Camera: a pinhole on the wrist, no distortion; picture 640 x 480 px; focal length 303.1 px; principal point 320.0 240.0 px. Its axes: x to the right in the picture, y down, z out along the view. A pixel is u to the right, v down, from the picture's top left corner.
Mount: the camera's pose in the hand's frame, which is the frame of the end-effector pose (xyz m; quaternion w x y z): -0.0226 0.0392 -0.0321 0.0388 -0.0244 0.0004 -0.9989
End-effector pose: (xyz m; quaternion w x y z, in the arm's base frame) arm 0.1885 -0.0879 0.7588 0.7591 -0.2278 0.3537 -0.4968
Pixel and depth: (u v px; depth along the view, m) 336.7 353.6 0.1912
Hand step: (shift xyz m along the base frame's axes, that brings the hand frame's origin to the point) 0.0974 0.0026 0.1314
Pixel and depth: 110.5 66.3 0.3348
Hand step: 0.4237 -0.0930 -0.0501
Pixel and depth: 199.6 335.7 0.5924
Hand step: 0.4072 -0.2883 0.3640
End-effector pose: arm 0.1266 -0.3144 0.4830 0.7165 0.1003 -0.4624 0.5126
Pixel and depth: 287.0 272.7 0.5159
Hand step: -0.2565 -0.2616 0.3171
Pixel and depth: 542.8 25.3 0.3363
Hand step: -0.4032 -0.2522 -0.1177
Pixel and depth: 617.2 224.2 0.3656
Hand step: -0.2388 -0.4357 -0.0946
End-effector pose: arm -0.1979 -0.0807 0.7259 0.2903 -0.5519 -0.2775 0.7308
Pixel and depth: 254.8 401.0 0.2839
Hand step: -0.2417 0.0973 0.0946
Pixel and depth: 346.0 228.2 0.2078
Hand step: -0.1693 -0.0688 0.0282
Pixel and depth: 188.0 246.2 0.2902
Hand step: -0.2748 0.0353 -0.0480
